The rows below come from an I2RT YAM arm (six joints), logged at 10 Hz.
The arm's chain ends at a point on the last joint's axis. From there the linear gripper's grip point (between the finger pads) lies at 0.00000 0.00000 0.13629 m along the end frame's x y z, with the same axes.
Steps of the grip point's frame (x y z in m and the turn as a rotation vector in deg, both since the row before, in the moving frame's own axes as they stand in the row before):
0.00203, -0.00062, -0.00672, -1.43, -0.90, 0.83
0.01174, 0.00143, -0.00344, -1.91, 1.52, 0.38
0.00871, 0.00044, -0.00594, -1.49, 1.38, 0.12
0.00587, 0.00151, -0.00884, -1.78, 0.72, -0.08
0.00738, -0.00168, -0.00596, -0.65, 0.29, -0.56
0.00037, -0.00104, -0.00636, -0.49, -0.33, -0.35
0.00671, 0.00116, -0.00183, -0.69, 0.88, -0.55
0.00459, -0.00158, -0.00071, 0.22, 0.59, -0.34
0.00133, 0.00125, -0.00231, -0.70, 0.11, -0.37
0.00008, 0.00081, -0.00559, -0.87, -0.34, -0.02
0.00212, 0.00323, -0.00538, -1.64, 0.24, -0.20
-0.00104, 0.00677, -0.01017, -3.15, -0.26, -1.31
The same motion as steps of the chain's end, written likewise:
0.00420, -0.00401, -0.00666, -1.43, -0.90, 0.83
0.00814, -0.00312, -0.00332, -1.91, 1.52, 0.38
0.00543, -0.00311, -0.00585, -1.49, 1.38, 0.12
0.00415, -0.00272, -0.00876, -1.78, 0.72, -0.08
0.00668, -0.00322, -0.00595, -0.65, 0.29, -0.56
0.00115, -0.00221, -0.00635, -0.49, -0.33, -0.35
0.00461, -0.00047, -0.00180, -0.69, 0.88, -0.55
0.00319, -0.00105, -0.00070, 0.22, 0.59, -0.34
0.00106, -0.00041, -0.00230, -0.70, 0.11, -0.37
0.00089, -0.00126, -0.00557, -0.87, -0.34, -0.02
0.00154, -0.00067, -0.00532, -1.64, 0.24, -0.20
-0.00051, -0.00073, -0.00996, -3.15, -0.26, -1.31

